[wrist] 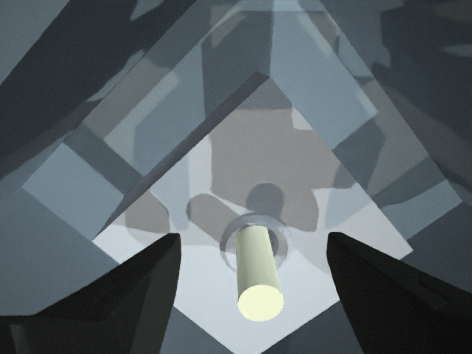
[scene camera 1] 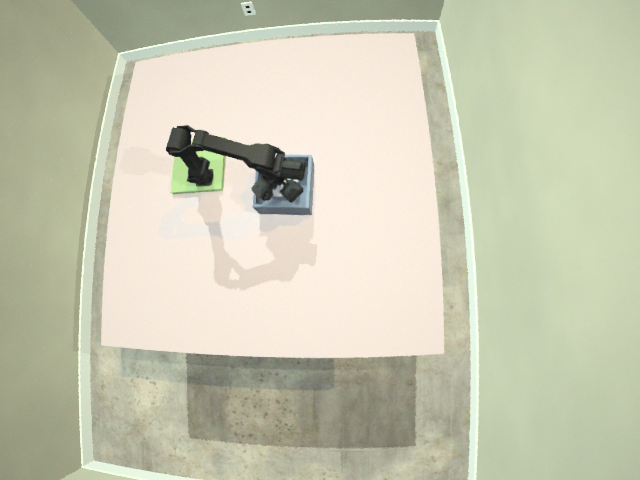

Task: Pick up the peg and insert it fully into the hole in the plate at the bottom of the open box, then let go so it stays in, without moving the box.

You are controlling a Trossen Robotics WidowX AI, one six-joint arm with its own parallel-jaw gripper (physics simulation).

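Pixels of known places: gripper, fingertip midpoint: [wrist: 254, 244] [scene camera 1: 282, 184]; arm's base at its link origin: [scene camera 1: 204, 177].
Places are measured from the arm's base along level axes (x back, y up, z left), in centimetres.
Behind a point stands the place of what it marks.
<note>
The pale yellow peg [wrist: 256, 265] @(z -5.2, x -31.4, y 5.4 cm) stands up out of the hole in the pale plate [wrist: 270, 145] @(z -7.3, x -28.6, y 3.3 cm) in the wrist view, leaning slightly; how deep it sits is hard to tell. A ring [wrist: 227, 235] @(z -5.9, x -32.1, y 3.6 cm) surrounds the hole. My gripper [wrist: 254, 244] @(z -5.2, x -31.4, y 4.1 cm) [scene camera 1: 278, 198] is open, with one finger on each side of the peg and a gap on both sides. The blue open box [scene camera 1: 284, 210] @(z -14.2, x -32.2, y 3.4 cm) surrounds the plate. In the scene view the arm and gripper cover much of the box, and I cannot make out the peg there.
The arm's base stands on a green pad [scene camera 1: 180, 180] @(z -0.7, x 10.3, y 0.0 cm) to the left of the box. Both are on a large pale pink table top [scene camera 1: 361, 268] @(z -32.9, x -58.3, y -2.5 cm). The box walls rise around the gripper on all sides.
</note>
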